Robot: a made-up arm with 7 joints. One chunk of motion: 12 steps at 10 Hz.
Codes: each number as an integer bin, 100 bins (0 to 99) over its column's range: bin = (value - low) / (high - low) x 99, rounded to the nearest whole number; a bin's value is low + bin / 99 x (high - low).
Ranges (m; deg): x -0.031..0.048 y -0.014..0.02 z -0.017..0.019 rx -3.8..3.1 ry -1..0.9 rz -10.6..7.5
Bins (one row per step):
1: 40 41 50 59 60 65
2: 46 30 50 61 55 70
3: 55 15 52 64 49 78
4: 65 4 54 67 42 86
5: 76 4 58 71 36 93
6: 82 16 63 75 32 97
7: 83 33 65 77 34 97
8: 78 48 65 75 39 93
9: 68 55 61 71 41 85
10: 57 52 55 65 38 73
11: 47 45 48 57 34 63
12: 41 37 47 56 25 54
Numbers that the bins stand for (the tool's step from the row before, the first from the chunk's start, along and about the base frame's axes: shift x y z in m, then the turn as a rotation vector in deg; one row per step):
1: 0.00092 0.00008 0.00118 0.312 0.152 1.284
2: 0.00571 -0.00370 0.00118 0.452 0.056 2.198
3: 0.01289 -0.00885 0.00191 0.661 -0.060 3.661
4: 0.02087 -0.01263 0.00264 0.870 -0.194 5.123
5: 0.02965 -0.01263 0.00409 1.148 -0.309 6.403
6: 0.03443 -0.00851 0.00591 1.427 -0.386 7.134
7: 0.03523 -0.00267 0.00664 1.567 -0.347 7.134
8: 0.03124 0.00248 0.00664 1.427 -0.252 6.403
9: 0.02326 0.00489 0.00518 1.148 -0.213 4.940
10: 0.01448 0.00386 0.00300 0.730 -0.271 2.746
11: 0.00651 0.00145 0.00045 0.173 -0.347 0.918
12: 0.00172 -0.00129 0.00009 0.103 -0.520 -0.727

